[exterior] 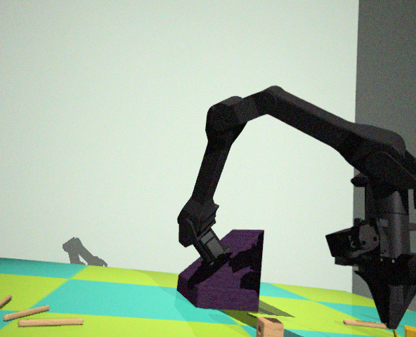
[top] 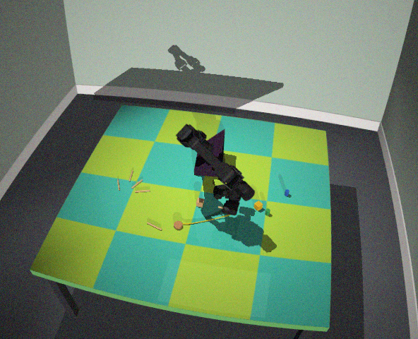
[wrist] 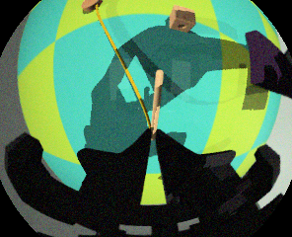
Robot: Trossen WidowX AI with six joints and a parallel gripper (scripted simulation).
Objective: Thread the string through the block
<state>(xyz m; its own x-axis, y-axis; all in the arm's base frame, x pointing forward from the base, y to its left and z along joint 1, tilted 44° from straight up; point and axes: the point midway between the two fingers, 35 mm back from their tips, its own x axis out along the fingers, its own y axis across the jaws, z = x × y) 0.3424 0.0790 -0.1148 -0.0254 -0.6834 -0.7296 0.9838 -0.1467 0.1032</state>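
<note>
The wooden block is 150 mm to the right of my gripper tip, 60 mm behind it and 30 mm below it. From my gripper tip the other things lie so: green piece: 160 mm to the left, 30 mm below, 20 mm behind; then orange cube: 120 mm to the left, 60 mm behind, 30 mm below; then thin wooden stick: 10 mm to the right.
</note>
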